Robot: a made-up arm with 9 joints.
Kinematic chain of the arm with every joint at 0, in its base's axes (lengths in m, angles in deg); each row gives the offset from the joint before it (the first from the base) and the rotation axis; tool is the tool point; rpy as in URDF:
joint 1: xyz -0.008 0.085 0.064 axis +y
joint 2: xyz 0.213 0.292 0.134 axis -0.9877 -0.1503 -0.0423
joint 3: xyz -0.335 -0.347 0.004 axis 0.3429 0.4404 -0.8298
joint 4: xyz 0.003 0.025 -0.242 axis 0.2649 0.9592 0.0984
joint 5: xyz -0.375 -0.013 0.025 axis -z
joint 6: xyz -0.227 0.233 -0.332 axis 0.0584 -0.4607 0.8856
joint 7: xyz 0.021 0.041 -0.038 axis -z
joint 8: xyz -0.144 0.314 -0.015 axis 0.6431 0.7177 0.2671
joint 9: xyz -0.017 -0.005 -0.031 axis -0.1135 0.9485 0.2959
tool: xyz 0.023 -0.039 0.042 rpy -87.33 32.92 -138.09
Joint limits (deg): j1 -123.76..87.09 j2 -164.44..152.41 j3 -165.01..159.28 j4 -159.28..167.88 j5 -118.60..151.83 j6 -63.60..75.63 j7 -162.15..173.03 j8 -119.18..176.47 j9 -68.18..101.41
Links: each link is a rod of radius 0.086 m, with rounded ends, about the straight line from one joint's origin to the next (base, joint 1, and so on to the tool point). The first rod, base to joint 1, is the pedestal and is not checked.
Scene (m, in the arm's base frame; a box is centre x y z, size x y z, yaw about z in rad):
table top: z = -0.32
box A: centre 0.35 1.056 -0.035 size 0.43 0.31 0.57 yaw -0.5
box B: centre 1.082 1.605 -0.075 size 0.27 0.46 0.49 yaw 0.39
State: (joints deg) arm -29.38 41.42 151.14 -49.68 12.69 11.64 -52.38 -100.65 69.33
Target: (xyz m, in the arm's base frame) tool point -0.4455 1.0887 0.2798
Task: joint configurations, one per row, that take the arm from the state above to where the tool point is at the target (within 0.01 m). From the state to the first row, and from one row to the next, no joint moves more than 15 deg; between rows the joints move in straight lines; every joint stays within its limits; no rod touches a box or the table.
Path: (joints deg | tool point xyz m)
1: -39.97 33.27 149.93 -40.94 8.84 22.19 -58.27 -92.44 80.02 | 0.7319 0.6613 0.2281
2: -50.57 25.12 148.71 -32.21 5.00 32.75 -64.16 -84.23 90.72 | 0.5417 0.7957 0.4361
3: -61.16 16.97 147.50 -23.47 1.15 43.30 -70.06 -76.02 101.41 | 0.2920 0.8605 0.5678
4: -59.33 9.78 134.22 -18.10 -7.85 34.66 -68.27 -85.86 89.55 | 0.0820 1.0087 0.5028
5: -57.51 2.58 120.93 -12.73 -16.85 26.02 -66.49 -95.71 77.69 | -0.1738 1.0907 0.4052
6: -55.68 -4.61 107.65 -7.37 -25.85 17.38 -64.70 -105.55 65.82 | -0.4454 1.0888 0.2798

